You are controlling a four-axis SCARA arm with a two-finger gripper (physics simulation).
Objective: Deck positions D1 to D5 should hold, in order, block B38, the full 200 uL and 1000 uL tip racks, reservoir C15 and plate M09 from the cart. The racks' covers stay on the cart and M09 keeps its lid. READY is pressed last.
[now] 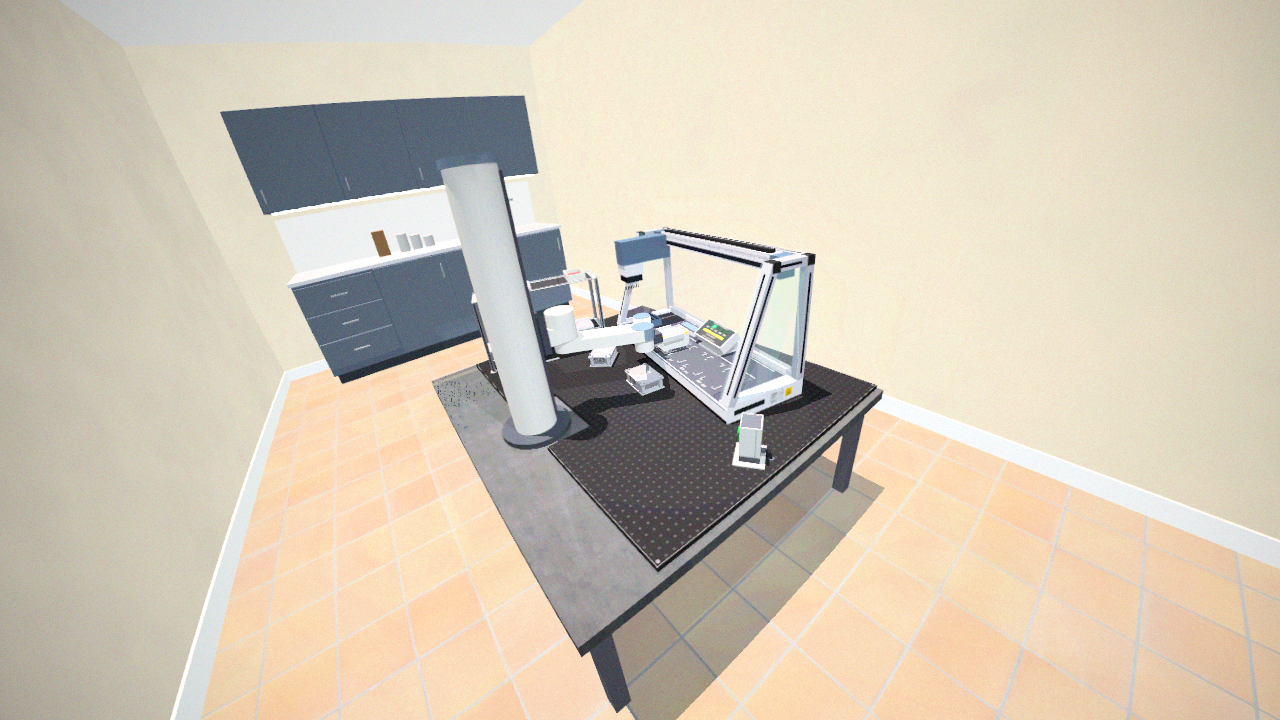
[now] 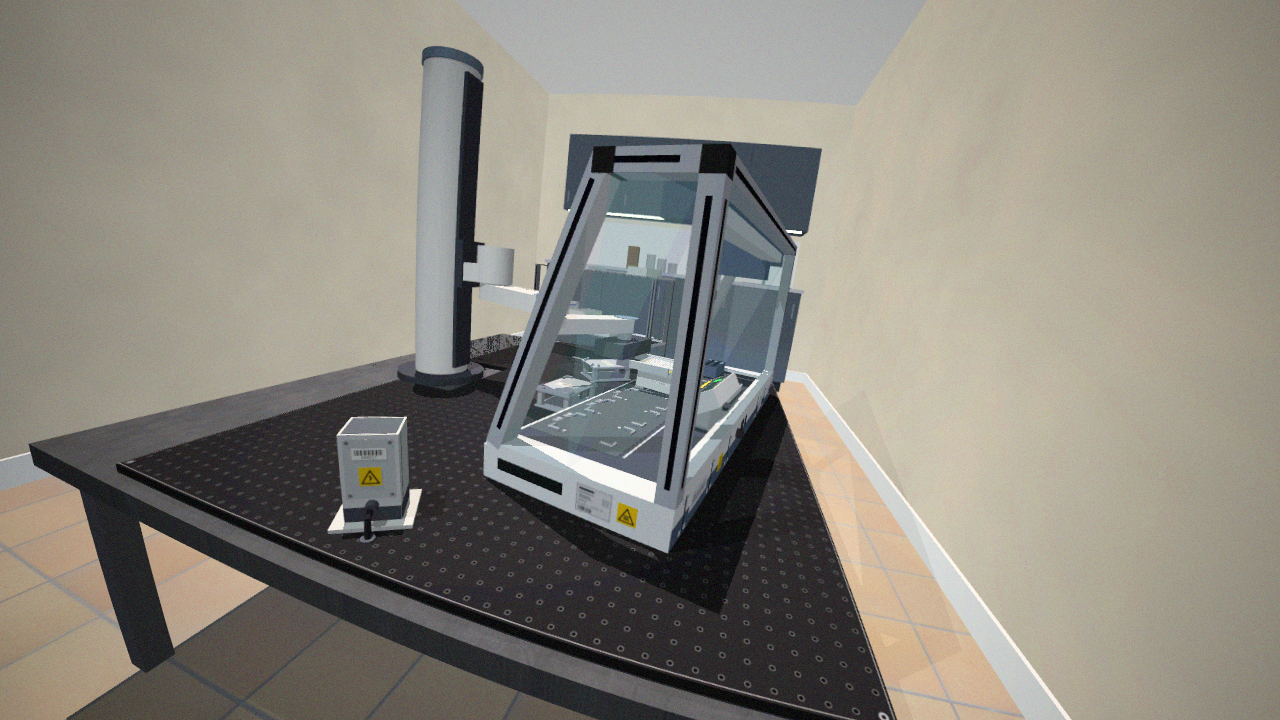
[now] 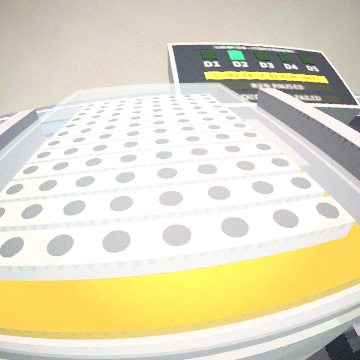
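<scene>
A white tip rack with a yellow band (image 1: 673,337) (image 2: 653,373) (image 3: 175,295) sits under a clear cover on the deck, near the back of its dark plate (image 1: 721,374) (image 2: 597,436). Rows of round holes or tips fill its top. My gripper (image 3: 148,113) has one finger along each long side of the covered rack and is shut on it. The display (image 1: 716,334) (image 3: 260,72) behind it shows lamp D2 lit green and D1, D3, D4 and D5 dark. The cart (image 1: 597,302) stands beyond the arm; its labware is too small to identify. Rack volume is not readable.
The deck's slanted frame (image 1: 751,331) (image 2: 544,304) surrounds the plate. A blue pipetting head (image 1: 640,250) hangs at its far end. Two low white stands (image 1: 602,357) (image 1: 644,379) are beside the deck. The arm's column (image 1: 501,295) (image 2: 440,214) and a grey box (image 1: 750,437) (image 2: 371,470) stand on the table.
</scene>
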